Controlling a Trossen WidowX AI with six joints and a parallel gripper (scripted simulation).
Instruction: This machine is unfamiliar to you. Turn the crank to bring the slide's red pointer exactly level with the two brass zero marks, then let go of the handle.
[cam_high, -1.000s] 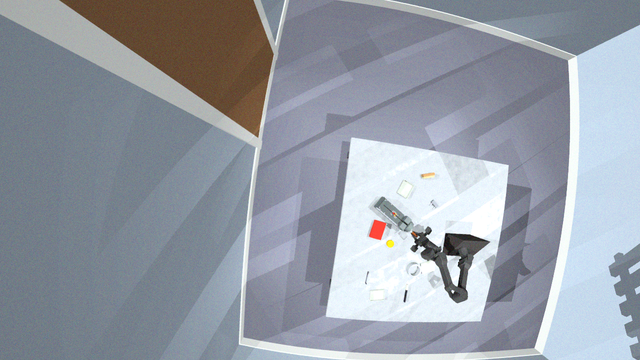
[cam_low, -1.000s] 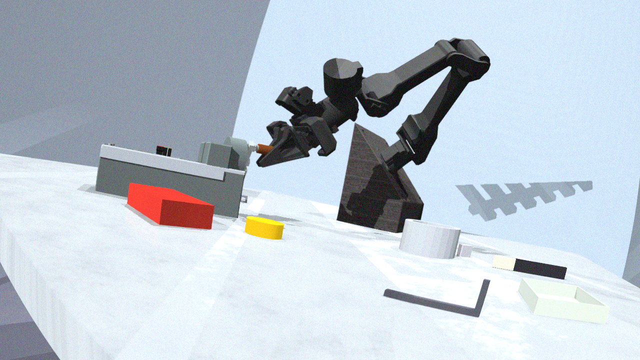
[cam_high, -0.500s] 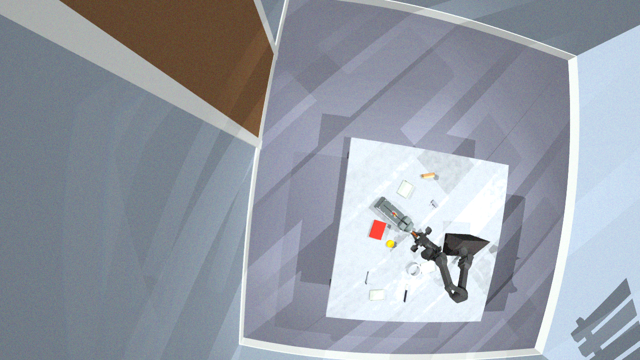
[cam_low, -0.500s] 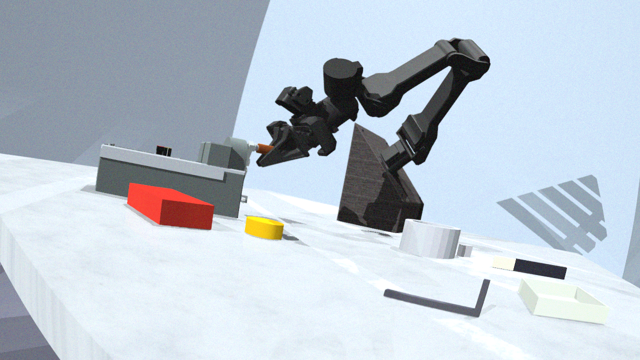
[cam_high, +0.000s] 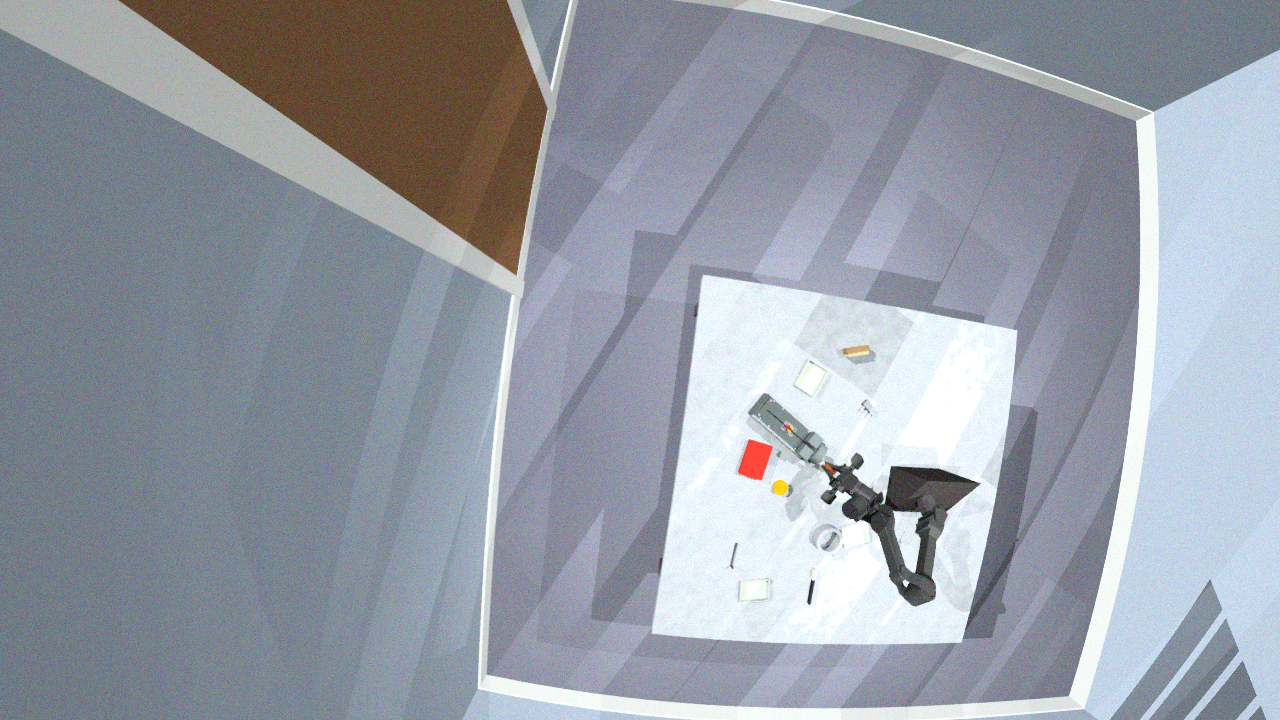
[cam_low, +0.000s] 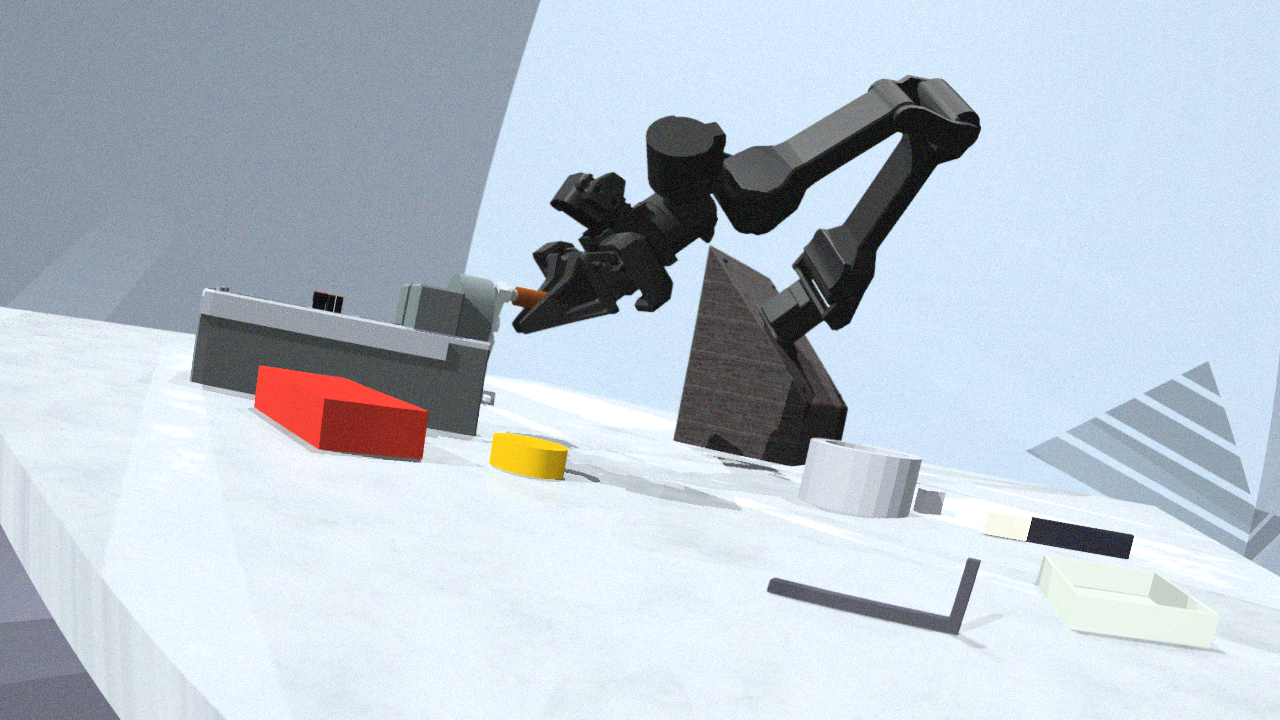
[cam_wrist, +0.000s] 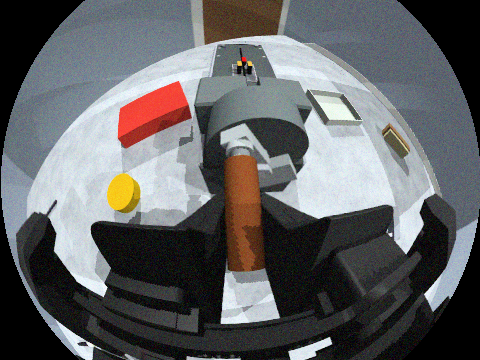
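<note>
Right now my gripper tip is 1 cm past the brown handle, 1 cm to the right of it and 3 cm below it. From my gripper tip the other things lie so: yellow disc 9 cm ahead, 12 cm to the left, 8 cm below; red pointer 16 cm ahead, 9 cm to the right, 1 cm below; black L-shaped bar 18 cm ahead, 42 cm to the left, 8 cm below.
</note>
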